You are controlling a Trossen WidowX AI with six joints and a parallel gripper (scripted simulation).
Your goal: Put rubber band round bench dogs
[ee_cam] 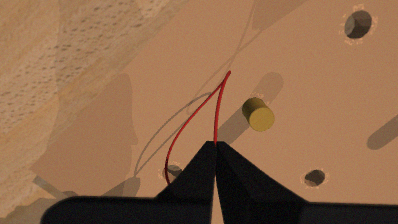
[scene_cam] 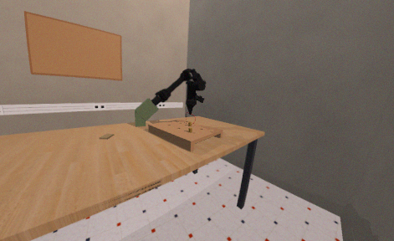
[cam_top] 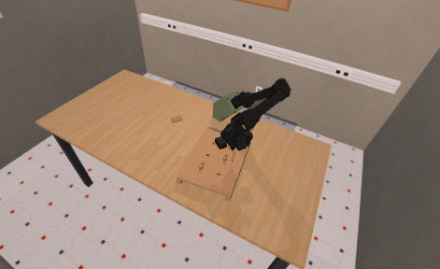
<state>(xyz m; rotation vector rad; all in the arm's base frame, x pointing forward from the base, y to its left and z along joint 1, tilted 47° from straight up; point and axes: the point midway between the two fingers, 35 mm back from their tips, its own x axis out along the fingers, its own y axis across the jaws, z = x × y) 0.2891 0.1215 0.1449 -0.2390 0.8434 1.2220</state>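
Now: hand 50 mm short of the wooden board, 60 mm to the left of it and 120 mm above it. Also, from my hand: small tan piece: 60 mm behind, 490 mm to the right, 150 mm below.
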